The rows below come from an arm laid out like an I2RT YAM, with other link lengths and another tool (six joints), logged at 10 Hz.
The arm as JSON. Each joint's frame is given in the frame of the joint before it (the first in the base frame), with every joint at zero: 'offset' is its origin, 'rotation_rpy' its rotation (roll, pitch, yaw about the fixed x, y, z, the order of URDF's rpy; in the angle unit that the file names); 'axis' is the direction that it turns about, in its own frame. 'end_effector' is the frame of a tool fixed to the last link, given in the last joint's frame.
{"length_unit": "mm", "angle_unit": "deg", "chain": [
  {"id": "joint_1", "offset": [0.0, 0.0, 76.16], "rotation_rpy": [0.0, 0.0, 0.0], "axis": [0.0, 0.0, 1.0]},
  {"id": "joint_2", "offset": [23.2, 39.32, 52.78], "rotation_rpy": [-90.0, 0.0, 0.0], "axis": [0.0, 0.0, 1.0]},
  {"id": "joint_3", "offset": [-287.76, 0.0, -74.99], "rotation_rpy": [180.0, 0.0, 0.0], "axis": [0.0, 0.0, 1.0]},
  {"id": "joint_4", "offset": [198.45, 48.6, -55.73], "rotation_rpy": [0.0, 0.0, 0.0], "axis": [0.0, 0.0, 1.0]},
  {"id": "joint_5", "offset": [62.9, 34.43, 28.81], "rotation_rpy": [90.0, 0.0, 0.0], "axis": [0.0, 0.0, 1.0]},
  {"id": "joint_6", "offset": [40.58, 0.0, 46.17], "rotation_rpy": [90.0, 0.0, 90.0], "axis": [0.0, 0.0, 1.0]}
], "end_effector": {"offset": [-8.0, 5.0, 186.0], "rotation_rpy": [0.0, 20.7, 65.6]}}
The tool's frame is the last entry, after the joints.
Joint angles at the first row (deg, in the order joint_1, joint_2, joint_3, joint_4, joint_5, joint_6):
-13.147, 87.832, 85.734, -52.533, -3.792, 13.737
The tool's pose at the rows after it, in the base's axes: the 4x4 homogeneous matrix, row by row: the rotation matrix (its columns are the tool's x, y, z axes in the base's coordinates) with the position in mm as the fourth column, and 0 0 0 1 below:
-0.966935 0.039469 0.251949 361.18; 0.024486 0.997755 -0.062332 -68.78; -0.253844 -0.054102 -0.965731 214.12; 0 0 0 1
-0.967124 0.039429 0.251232 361.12; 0.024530 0.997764 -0.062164 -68.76; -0.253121 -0.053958 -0.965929 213.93; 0 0 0 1
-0.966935 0.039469 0.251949 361.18; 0.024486 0.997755 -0.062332 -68.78; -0.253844 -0.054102 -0.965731 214.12; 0 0 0 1
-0.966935 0.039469 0.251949 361.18; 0.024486 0.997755 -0.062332 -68.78; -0.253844 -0.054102 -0.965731 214.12; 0 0 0 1
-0.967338 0.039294 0.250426 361.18; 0.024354 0.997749 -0.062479 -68.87; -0.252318 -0.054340 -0.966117 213.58; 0 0 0 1
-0.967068 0.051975 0.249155 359.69; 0.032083 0.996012 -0.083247 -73.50; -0.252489 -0.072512 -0.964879 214.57; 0 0 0 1
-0.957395 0.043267 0.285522 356.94; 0.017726 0.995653 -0.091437 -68.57; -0.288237 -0.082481 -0.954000 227.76; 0 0 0 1
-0.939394 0.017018 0.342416 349.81; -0.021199 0.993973 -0.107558 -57.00; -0.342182 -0.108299 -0.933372 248.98; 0 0 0 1
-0.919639 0.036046 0.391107 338.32; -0.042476 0.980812 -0.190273 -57.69; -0.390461 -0.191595 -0.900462 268.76; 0 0 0 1
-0.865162 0.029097 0.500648 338.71; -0.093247 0.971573 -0.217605 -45.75; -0.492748 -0.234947 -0.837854 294.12; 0 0 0 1
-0.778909 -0.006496 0.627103 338.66; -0.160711 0.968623 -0.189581 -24.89; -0.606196 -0.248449 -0.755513 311.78; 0 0 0 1
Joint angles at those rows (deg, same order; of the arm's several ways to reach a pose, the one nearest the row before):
-13.147, 87.832, 85.734, -52.533, -3.792, 13.737
-13.146, 87.853, 85.733, -52.555, -3.792, 13.738
-13.147, 87.832, 85.734, -52.533, -3.792, 13.737
-13.147, 87.832, 85.734, -52.533, -3.792, 13.737
-13.147, 87.897, 85.711, -52.533, -3.771, 13.715
-13.124, 87.613, 85.666, -52.554, -2.502, 13.738
-12.316, 85.384, 85.668, -52.577, -2.262, 13.737
-10.131, 81.471, 85.602, -52.927, -1.322, 13.431
-6.568, 76.925, 84.552, -52.598, 4.754, 13.475
-2.523, 72.008, 81.516, -47.485, 7.837, 13.235
0.949, 65.910, 74.150, -38.041, 7.747, 12.228

